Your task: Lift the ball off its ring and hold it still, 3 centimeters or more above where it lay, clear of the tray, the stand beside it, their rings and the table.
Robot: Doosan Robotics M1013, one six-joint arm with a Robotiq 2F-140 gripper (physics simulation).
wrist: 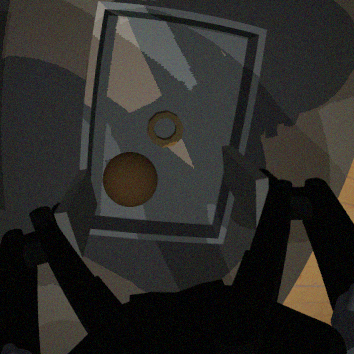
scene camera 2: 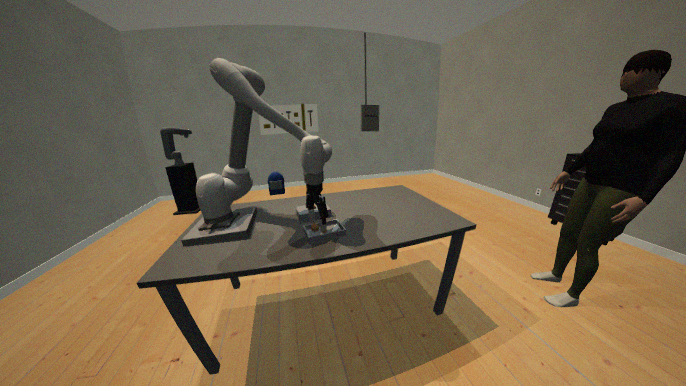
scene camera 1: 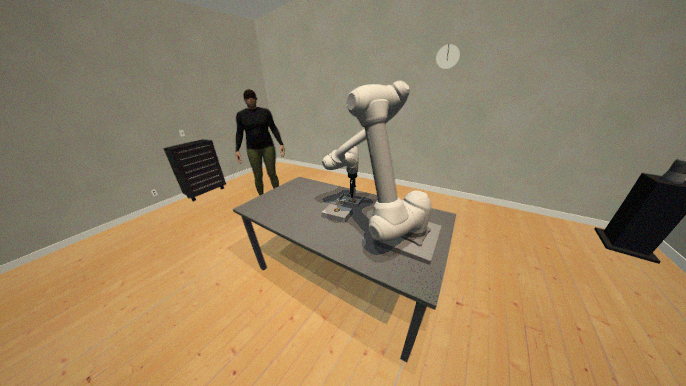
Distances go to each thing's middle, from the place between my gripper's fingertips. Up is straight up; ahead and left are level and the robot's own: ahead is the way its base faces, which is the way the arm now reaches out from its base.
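Scene:
Orange-brown ball [wrist: 129, 178]: 20 mm behind my hand, 20 mm to the left of it, 20 mm below it. Grey tray [wrist: 175, 88]: 30 mm ahead of my hand, 30 mm below it.

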